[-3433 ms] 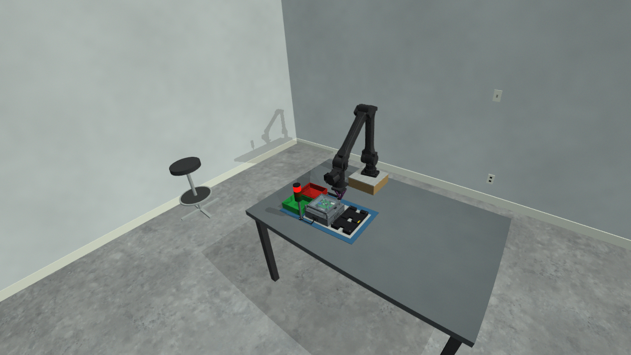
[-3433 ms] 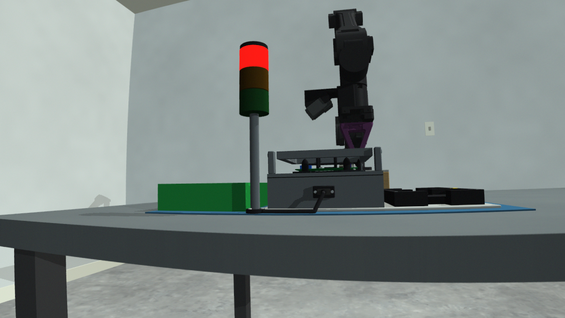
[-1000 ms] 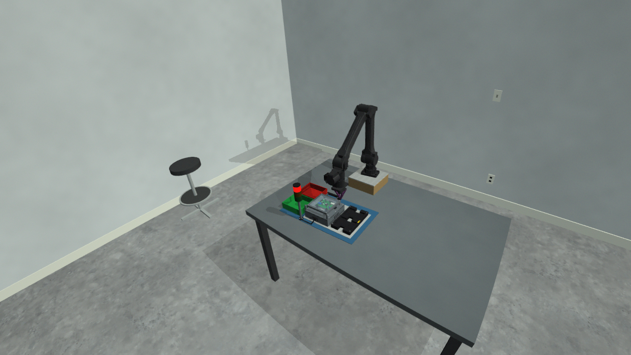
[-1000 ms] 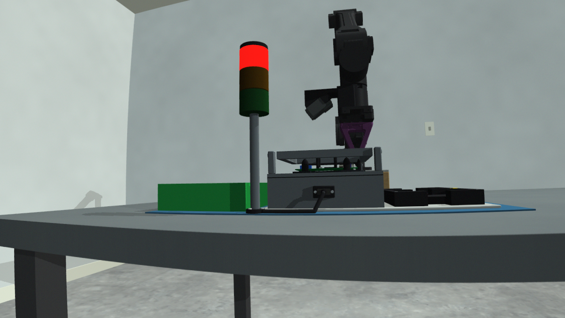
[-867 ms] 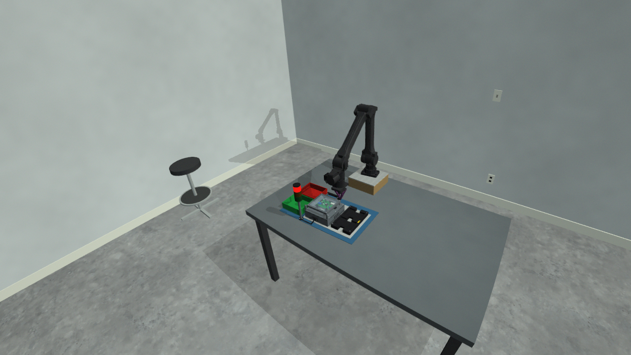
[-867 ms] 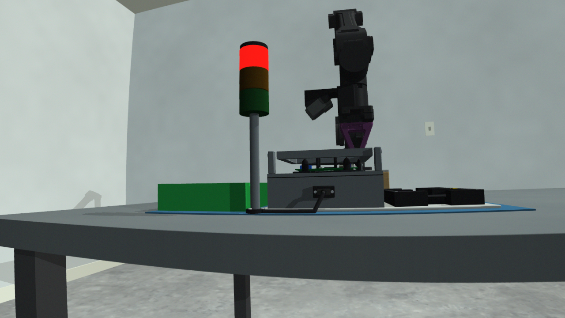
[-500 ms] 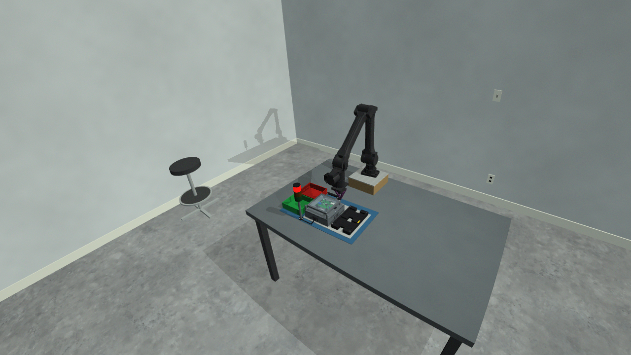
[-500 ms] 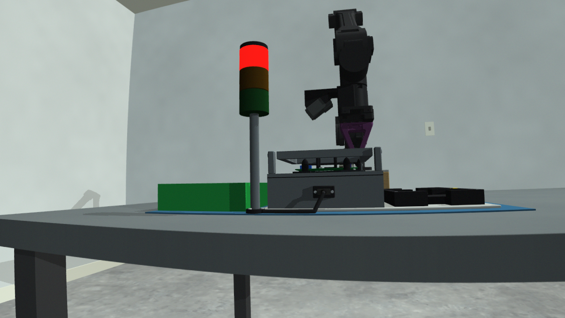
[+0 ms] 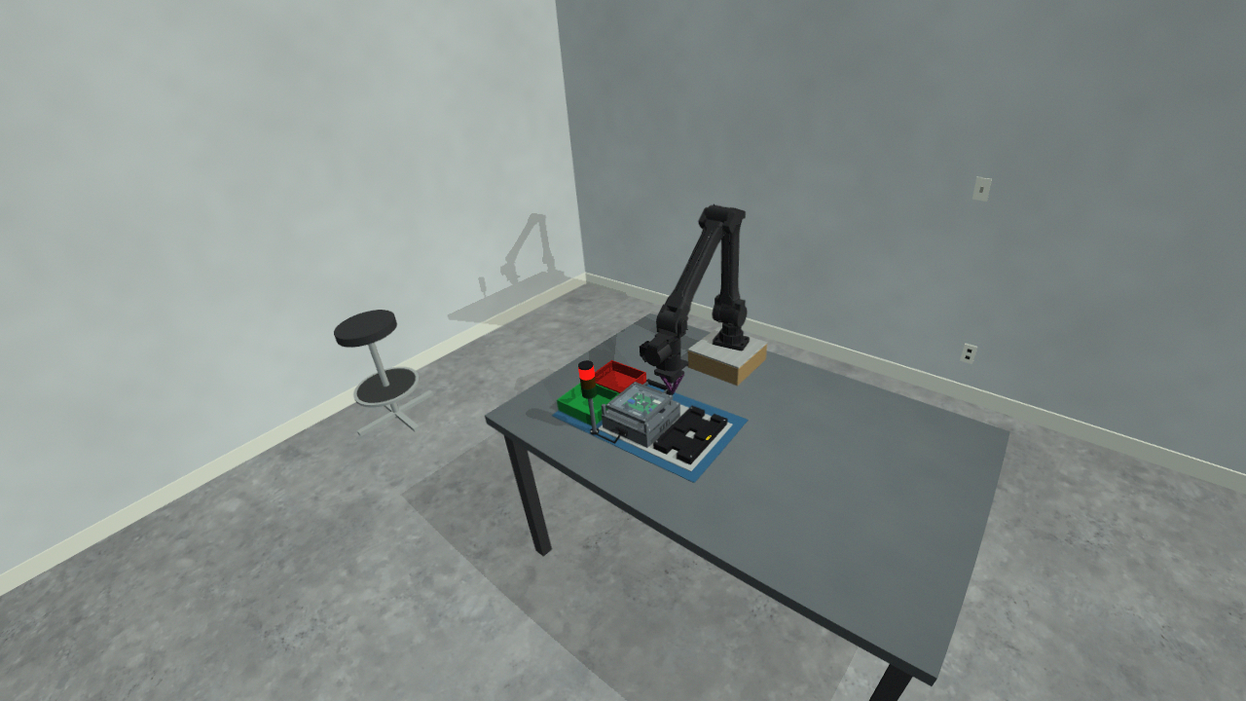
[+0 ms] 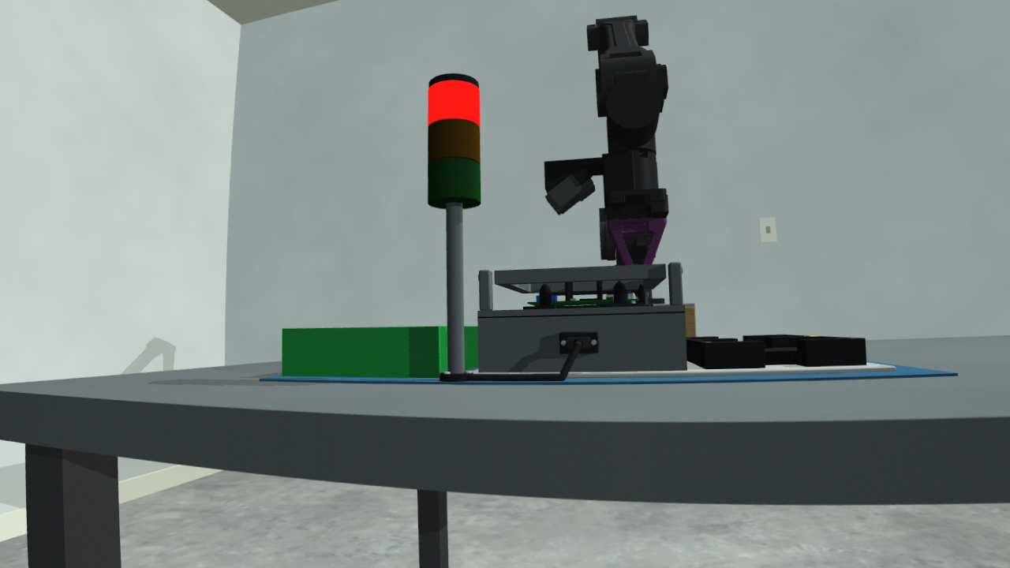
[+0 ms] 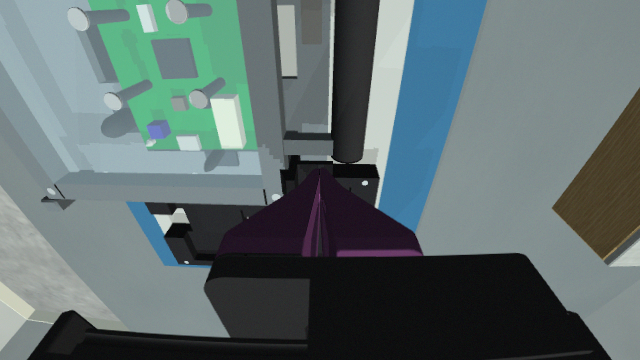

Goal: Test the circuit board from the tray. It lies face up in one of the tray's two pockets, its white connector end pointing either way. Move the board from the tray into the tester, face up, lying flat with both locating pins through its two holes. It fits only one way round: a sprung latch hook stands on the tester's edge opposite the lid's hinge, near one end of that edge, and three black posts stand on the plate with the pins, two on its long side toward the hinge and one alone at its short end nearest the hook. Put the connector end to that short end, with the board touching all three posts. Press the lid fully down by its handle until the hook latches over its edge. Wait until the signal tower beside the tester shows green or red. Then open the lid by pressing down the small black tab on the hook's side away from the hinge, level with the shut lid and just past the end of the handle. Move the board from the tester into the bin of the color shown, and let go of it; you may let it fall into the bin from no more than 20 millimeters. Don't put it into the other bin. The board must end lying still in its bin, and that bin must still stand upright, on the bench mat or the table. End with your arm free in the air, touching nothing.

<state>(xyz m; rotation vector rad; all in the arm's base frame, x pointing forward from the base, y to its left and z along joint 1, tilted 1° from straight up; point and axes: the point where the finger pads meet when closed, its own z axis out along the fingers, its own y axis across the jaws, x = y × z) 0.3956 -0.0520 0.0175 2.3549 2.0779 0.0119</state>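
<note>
My hand is 10 mm short of the black latch hook and 10 mm above it. Round my hand: green circuit board (60 mm ahead, 70 mm to the right, 30 mm below); then black tester plate (70 mm ahead, 60 mm to the right, 30 mm below); then clear lid (70 mm ahead, 70 mm to the right, 10 mm below).
</note>
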